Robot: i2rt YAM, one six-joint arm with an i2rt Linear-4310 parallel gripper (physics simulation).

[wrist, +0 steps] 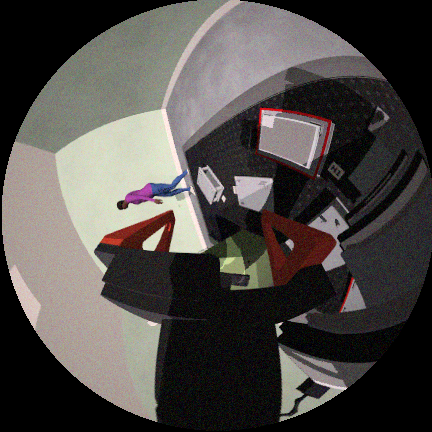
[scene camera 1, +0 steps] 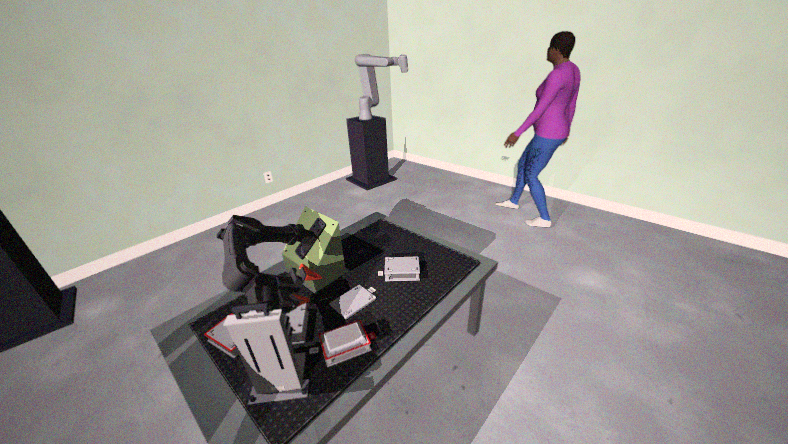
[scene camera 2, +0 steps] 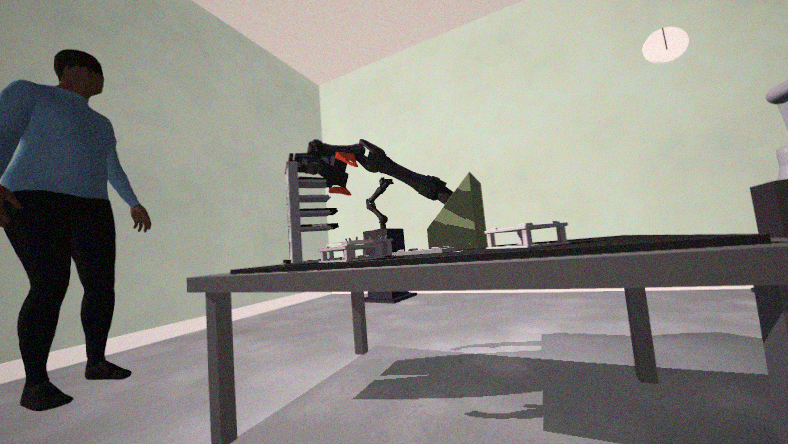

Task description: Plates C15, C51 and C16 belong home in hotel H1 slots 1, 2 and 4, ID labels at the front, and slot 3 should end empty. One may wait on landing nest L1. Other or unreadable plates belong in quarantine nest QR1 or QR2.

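Frame: origin at the arm's base, x ahead, y left, z up, level; centimetres.
Where they show: gripper, between the fingertips: (wrist: 217,214) (scene camera 1: 315,288) (scene camera 2: 353,181); arm's base, origin of its link: (wrist: 224,277) (scene camera 1: 311,238) (scene camera 2: 455,203).
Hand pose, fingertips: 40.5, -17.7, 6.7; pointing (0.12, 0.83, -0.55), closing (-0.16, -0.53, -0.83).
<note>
Each offset is from my fingertips to the top centre of the thing, as dx, dy, dz. "pt": to the spot under its first point.
My gripper (scene camera 1: 306,286) (scene camera 2: 352,179) (wrist: 217,214) is open, its orange-red fingers wide apart with no plate between them. It is raised beside the upper part of hotel H1 (scene camera 1: 264,358) (scene camera 2: 293,220), a tall white rack. Its H1 sign @(pt +1.5, -6.1, -25.0) (wrist: 335,170) shows in the wrist view. Several shelves stand out from the post; I cannot tell which hold plates. A pale plate @(+7.5, +3.6, -19.6) (scene camera 1: 344,336) (wrist: 289,138) rests on a red-outlined nest; its ID is unreadable. Another red-outlined nest @(-24.3, -27.1, -20.4) (scene camera 1: 218,334) (wrist: 356,298) is partly hidden behind the hotel. Which nest is QR1 or QR2 cannot be read.
A raised white stand (scene camera 1: 401,266) (scene camera 2: 526,234) (wrist: 210,185) and a low white panel @(-9.5, +18.4, -23.2) (scene camera 1: 355,301) (wrist: 253,192) have small unreadable tags. A green angled block (scene camera 1: 325,264) (scene camera 2: 463,217) stands by the arm. A white fixture @(-13.9, -7.9, -17.4) (wrist: 330,225) lies near the hotel. People stand beyond the table.
</note>
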